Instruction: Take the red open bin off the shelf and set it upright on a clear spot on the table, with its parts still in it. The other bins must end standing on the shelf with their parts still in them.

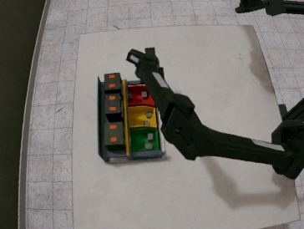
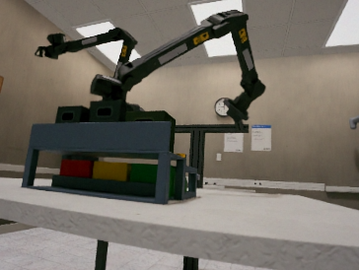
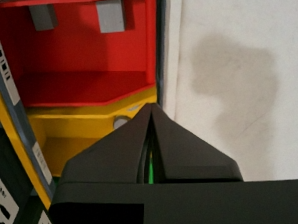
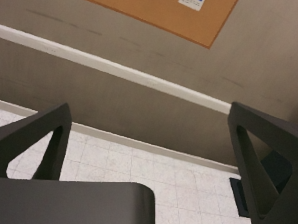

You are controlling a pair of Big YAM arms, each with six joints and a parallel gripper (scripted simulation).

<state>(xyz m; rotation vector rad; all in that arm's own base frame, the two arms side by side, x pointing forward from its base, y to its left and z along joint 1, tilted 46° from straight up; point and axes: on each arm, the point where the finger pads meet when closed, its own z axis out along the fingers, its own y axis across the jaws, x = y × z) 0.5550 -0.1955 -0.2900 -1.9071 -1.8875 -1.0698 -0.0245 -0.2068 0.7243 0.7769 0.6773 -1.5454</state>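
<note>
Right now the red bin is 130 mm below my left hand and 80 mm ahead of it. Also, from my left hand: green bin 230 mm to the left, 130 mm below, 70 mm ahead; then yellow bin 130 mm below, 110 mm to the left, 80 mm ahead.
</note>
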